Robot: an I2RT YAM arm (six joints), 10 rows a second.
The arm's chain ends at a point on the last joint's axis. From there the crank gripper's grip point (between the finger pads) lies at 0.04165 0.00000 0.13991 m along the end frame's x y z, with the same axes.
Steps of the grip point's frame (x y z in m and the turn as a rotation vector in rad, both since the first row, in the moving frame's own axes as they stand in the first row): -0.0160 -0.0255 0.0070 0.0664 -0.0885 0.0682; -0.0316 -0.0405 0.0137 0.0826 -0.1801 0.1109; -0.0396 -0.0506 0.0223 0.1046 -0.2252 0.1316; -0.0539 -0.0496 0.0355 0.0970 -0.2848 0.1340; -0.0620 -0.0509 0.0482 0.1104 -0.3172 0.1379; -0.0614 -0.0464 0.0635 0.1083 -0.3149 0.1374; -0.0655 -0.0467 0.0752 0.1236 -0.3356 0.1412; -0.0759 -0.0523 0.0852 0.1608 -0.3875 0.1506; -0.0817 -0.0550 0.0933 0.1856 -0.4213 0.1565; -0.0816 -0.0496 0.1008 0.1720 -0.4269 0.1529; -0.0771 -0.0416 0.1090 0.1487 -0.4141 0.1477
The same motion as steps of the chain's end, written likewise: -0.0037 -0.0185 0.0041 0.0664 -0.0885 0.0682; -0.0063 -0.0319 0.0088 0.0826 -0.1801 0.1109; -0.0081 -0.0390 0.0170 0.1046 -0.2252 0.1316; -0.0136 -0.0385 0.0299 0.0970 -0.2848 0.1340; -0.0172 -0.0377 0.0428 0.1104 -0.3172 0.1379; -0.0169 -0.0335 0.0580 0.1083 -0.3149 0.1374; -0.0182 -0.0314 0.0700 0.1236 -0.3356 0.1412; -0.0216 -0.0313 0.0812 0.1608 -0.3875 0.1506; -0.0229 -0.0302 0.0904 0.1856 -0.4213 0.1565; -0.0218 -0.0266 0.0977 0.1720 -0.4269 0.1529; -0.0188 -0.0220 0.1052 0.1487 -0.4141 0.1477
